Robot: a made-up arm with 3 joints. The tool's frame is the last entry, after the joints.
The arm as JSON. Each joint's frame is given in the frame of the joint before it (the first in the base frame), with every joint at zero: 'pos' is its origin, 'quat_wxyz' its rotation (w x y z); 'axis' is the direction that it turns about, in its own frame. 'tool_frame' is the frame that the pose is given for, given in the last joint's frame.
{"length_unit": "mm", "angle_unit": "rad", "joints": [
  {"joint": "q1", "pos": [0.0, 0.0, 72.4], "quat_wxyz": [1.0, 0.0, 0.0, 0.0], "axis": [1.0, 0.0, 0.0]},
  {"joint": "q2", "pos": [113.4, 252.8, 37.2], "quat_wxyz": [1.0, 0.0, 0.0, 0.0], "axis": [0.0, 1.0, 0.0]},
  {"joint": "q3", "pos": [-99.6, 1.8, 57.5], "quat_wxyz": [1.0, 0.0, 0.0, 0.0], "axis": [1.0, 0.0, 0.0]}
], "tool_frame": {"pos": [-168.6, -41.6, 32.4], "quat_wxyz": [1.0, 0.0, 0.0, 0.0]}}
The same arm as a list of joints. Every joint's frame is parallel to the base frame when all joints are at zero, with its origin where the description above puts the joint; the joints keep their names.
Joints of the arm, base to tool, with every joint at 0 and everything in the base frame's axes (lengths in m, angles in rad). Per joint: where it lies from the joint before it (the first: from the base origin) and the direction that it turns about. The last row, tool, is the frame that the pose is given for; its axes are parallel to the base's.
q1: axis 1 0 0 origin 0 0 0.0724
q2: axis 0 1 0 origin 0.1134 0.2528 0.0372
q3: axis 1 0 0 origin -0.0996 0.0018 0.0575
tool: origin -0.1686 -0.0416 0.0324

